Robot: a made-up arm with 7 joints.
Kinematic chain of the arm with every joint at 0, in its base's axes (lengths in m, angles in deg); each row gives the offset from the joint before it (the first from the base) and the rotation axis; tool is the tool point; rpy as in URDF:
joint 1: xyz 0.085 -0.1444 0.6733 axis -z
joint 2: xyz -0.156 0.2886 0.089 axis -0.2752 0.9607 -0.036
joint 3: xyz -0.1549 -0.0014 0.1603 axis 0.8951 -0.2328 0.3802
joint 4: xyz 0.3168 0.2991 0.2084 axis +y
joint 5: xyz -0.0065 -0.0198 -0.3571 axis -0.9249 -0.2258 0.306
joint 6: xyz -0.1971 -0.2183 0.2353 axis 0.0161 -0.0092 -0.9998
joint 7: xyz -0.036 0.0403 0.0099 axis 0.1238 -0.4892 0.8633
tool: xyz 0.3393 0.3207 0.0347 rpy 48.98 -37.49 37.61
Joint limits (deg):
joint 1: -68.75..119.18
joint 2: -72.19..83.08
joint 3: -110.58..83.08
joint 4: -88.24..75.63
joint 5: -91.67..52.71
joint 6: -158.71..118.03
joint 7: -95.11..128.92
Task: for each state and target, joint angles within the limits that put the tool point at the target. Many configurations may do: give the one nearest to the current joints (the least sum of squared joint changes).
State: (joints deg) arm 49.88 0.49 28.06 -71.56 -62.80 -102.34 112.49
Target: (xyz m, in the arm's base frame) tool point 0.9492 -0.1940 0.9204
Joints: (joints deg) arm 41.99 -17.30 40.88 -80.94 -67.91 -106.20 118.45
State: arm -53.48 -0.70 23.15 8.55 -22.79 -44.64 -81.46
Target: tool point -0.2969 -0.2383 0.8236
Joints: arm -59.39 15.08 15.17 51.89 -8.12 -27.20 -95.11
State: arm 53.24 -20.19 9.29 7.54 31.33 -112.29 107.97
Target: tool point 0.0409 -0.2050 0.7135
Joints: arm 47.34 -20.06 29.36 -9.61 -16.16 -120.27 122.98
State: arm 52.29 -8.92 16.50 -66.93 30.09 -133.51 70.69
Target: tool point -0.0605 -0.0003 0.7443
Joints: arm 46.89 -11.15 17.75 -72.01 11.82 -134.30 72.93
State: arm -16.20 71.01 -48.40 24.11 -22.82 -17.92 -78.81
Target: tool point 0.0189 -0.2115 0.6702
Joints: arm -20.64 69.06 -51.93 1.13 -19.02 -16.21 -73.74
